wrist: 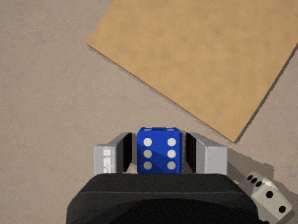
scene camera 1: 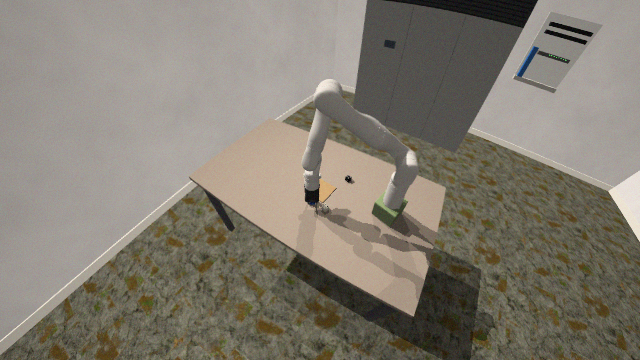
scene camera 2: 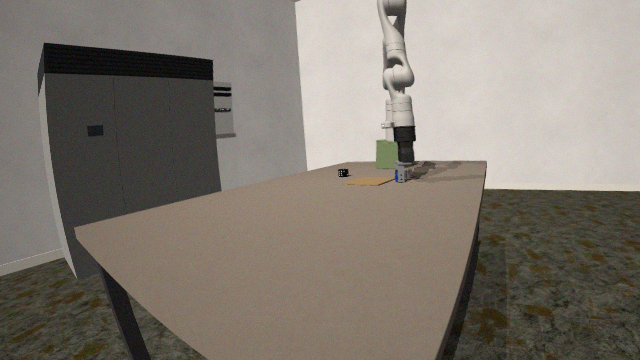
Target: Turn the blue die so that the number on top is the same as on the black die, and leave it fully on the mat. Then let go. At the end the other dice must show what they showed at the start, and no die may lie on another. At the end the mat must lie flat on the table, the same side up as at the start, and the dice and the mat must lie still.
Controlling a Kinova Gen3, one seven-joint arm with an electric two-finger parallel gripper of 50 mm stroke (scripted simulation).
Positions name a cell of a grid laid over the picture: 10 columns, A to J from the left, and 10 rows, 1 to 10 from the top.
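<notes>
I can see my own gripper (scene camera 2: G6) (wrist: F7). There is a blue die (wrist: F7) too, and along with the die I see a tan mat (wrist: H4).
</notes>
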